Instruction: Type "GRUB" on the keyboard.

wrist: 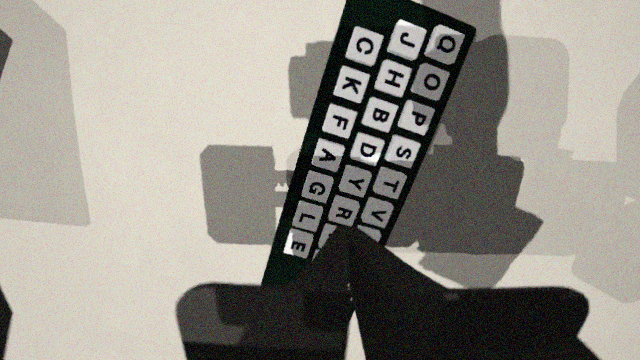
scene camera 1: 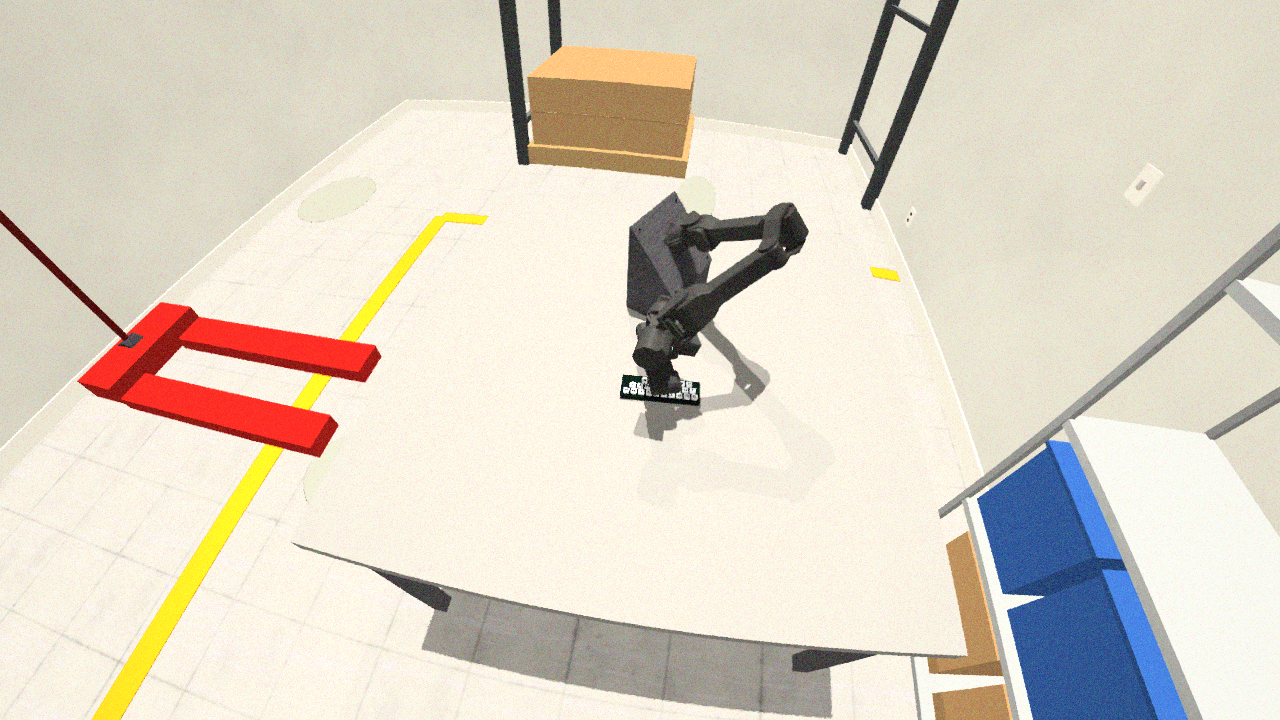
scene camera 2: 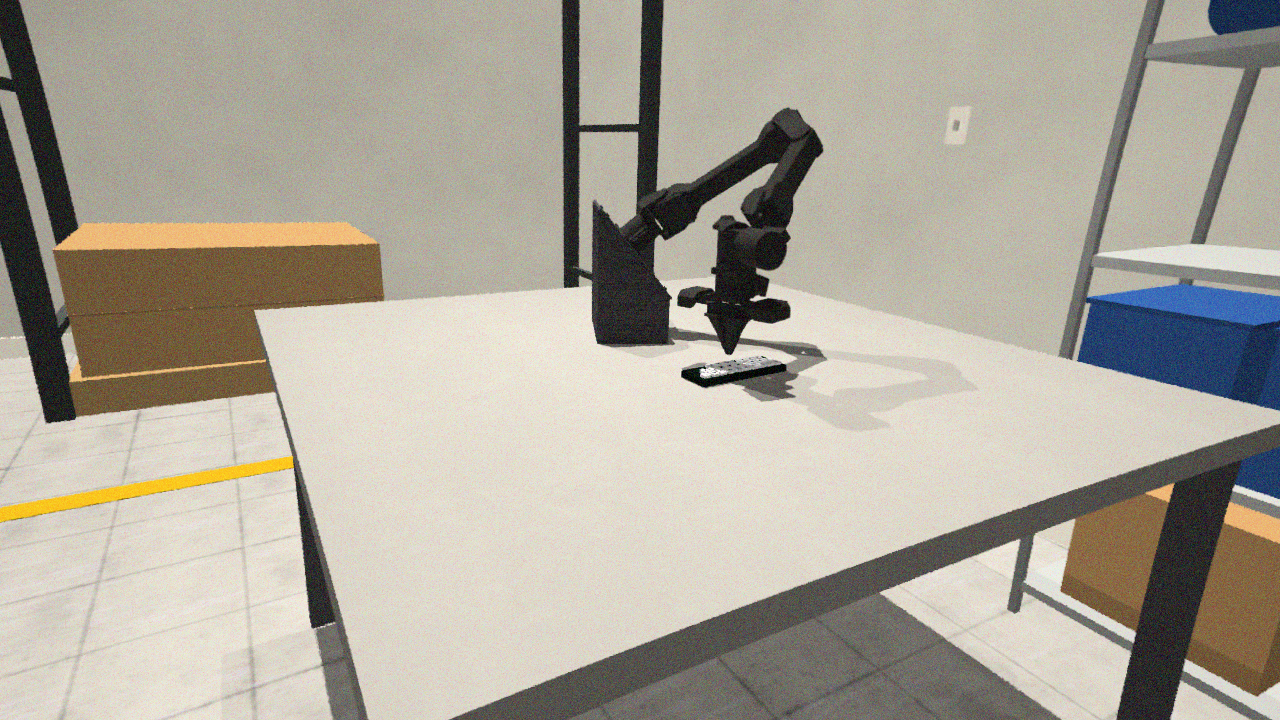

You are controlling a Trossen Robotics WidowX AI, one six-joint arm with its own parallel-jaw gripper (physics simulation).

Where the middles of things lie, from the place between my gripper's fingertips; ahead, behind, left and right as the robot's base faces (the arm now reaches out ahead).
Right now my hand is 20 mm past the G key (wrist: 317, 186), 10 mm to the right of it and 20 mm above it. Round my hand: B key (wrist: 379, 114): 10 mm behind, 50 mm to the left, 20 mm below; black keyboard (wrist: 377, 169): 10 mm to the left, 30 mm below.
